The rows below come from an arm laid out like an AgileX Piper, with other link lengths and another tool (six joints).
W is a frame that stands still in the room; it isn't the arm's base.
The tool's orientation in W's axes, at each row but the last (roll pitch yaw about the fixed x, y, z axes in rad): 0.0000, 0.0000, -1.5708; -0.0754, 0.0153, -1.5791; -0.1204, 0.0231, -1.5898; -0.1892, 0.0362, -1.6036; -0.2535, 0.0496, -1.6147; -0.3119, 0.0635, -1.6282; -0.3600, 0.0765, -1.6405; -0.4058, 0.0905, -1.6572; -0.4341, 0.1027, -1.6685
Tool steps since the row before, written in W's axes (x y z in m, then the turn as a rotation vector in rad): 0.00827, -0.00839, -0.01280, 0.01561, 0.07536, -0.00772; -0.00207, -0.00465, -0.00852, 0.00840, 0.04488, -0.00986; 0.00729, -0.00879, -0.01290, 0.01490, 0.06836, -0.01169; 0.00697, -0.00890, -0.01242, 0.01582, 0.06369, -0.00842; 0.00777, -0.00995, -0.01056, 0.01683, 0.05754, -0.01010; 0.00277, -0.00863, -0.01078, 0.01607, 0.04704, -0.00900; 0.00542, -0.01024, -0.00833, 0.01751, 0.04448, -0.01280; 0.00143, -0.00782, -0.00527, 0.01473, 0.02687, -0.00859; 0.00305, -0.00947, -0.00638, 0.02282, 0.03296, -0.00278
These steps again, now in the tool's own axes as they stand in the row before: 0.00839, 0.00827, -0.01280, -0.07536, 0.01561, -0.00772; 0.00480, -0.00139, -0.00858, -0.04479, 0.00880, -0.00991; 0.00895, 0.00893, -0.01171, -0.06834, 0.01509, -0.01154; 0.00911, 0.00940, -0.01052, -0.06383, 0.01550, -0.00796; 0.01011, 0.01046, -0.00769, -0.05765, 0.01709, -0.00898; 0.00912, 0.00624, -0.00873, -0.04722, 0.01639, -0.00735; 0.01045, 0.00839, -0.00491, -0.04448, 0.01917, -0.01014; 0.00811, 0.00373, -0.00336, -0.02715, 0.01573, -0.00531; 0.00973, 0.00587, -0.00324, -0.03456, 0.02036, 0.00243
